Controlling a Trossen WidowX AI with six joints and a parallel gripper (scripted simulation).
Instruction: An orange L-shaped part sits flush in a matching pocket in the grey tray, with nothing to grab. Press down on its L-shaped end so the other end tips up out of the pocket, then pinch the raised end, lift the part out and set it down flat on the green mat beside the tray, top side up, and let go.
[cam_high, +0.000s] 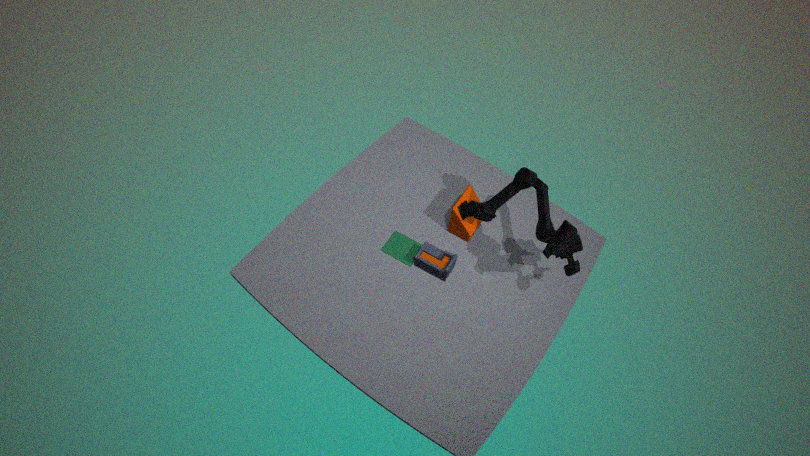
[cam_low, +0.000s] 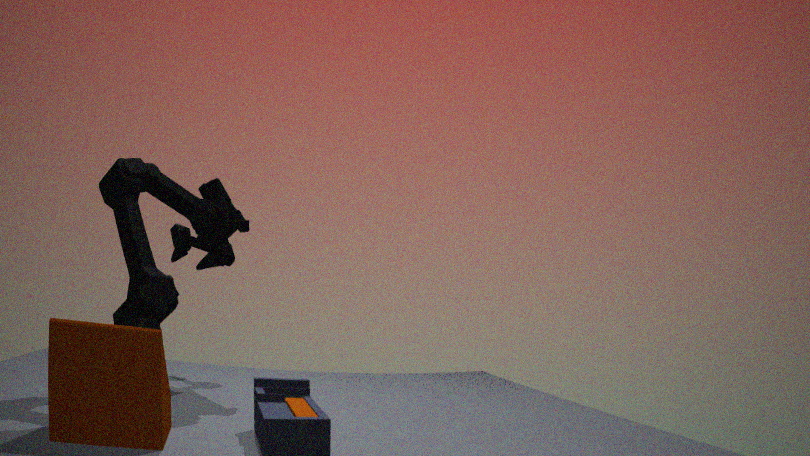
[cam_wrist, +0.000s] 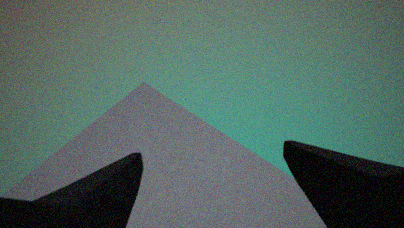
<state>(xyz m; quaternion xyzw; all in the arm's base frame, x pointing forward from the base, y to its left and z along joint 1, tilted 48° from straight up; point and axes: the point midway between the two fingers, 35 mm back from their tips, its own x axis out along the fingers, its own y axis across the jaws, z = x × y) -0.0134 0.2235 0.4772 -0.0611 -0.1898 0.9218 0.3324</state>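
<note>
Right now the orange L-shaped part is 290 mm ahead of my gripper tip, 460 mm to the right of it and 220 mm below it. Round my gripper tip: green mat 320 mm ahead, 630 mm to the right, 280 mm below.
</note>
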